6 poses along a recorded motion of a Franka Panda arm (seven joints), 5.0 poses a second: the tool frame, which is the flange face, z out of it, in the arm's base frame.
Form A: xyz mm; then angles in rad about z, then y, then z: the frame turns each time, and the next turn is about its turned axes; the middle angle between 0 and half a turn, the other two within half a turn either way.
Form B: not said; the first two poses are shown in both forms.
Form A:
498, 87, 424, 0.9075, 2.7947, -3.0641
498, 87, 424, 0.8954, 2.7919, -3.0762
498, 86, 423, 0.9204, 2.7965, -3.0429
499, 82, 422, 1.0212, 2.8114, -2.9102
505, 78, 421, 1.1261, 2.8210, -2.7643
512, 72, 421, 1.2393, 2.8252, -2.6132
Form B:
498, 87, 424, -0.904, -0.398, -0.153, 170.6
498, 87, 424, -0.904, -0.398, -0.155, 170.8
498, 86, 423, -0.906, -0.395, -0.150, 170.4
499, 82, 422, -0.915, -0.381, -0.134, 168.9
505, 78, 421, -0.924, -0.363, -0.117, 167.5
512, 72, 421, -0.933, -0.346, -0.101, 166.0

